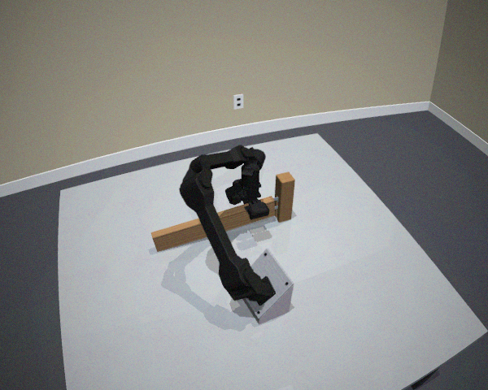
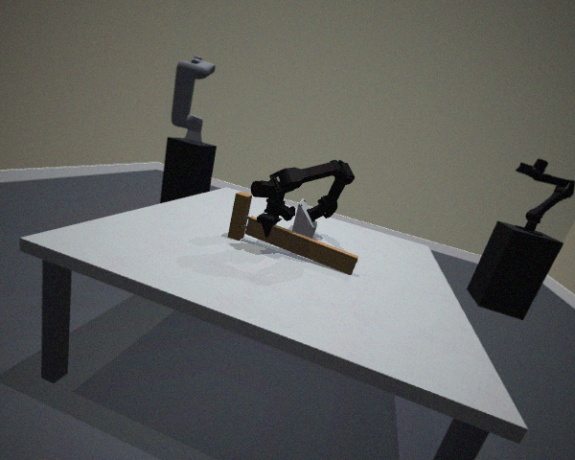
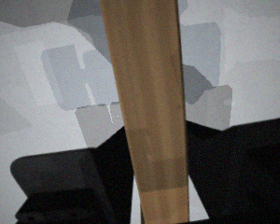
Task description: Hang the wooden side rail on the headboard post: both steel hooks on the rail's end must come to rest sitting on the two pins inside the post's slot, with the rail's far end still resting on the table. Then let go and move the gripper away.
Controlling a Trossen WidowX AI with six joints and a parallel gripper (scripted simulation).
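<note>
The wooden headboard post lies 12 cm to the right of my gripper tip and 4 cm above it.
</note>
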